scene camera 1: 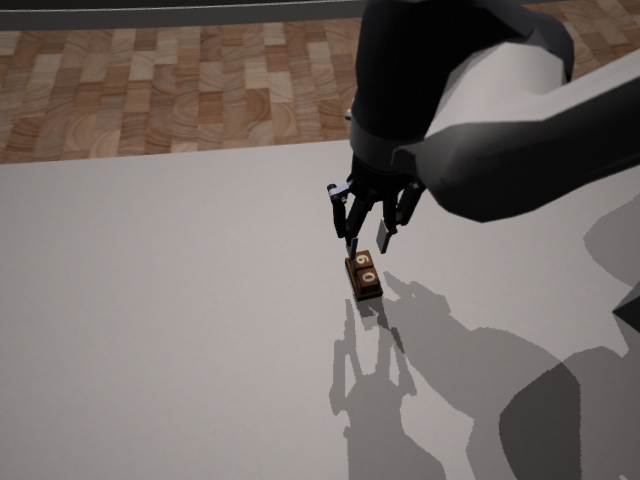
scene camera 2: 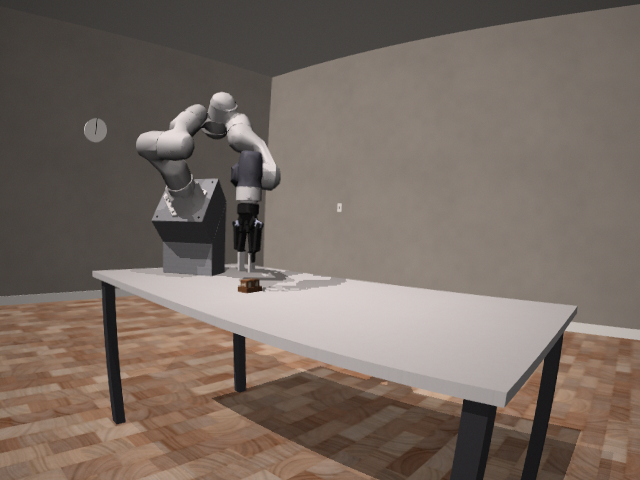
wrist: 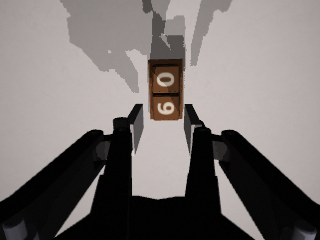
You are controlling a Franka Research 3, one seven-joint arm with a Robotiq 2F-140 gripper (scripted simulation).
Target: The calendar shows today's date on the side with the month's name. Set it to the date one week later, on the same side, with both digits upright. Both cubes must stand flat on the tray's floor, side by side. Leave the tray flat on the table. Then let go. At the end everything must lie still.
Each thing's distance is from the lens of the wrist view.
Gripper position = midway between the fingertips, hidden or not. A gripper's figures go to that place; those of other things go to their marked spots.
gripper (wrist: 163, 116): 0.22 m
digit cube (wrist: 165, 77): 0.24 m
digit cube (wrist: 165, 105): 0.25 m
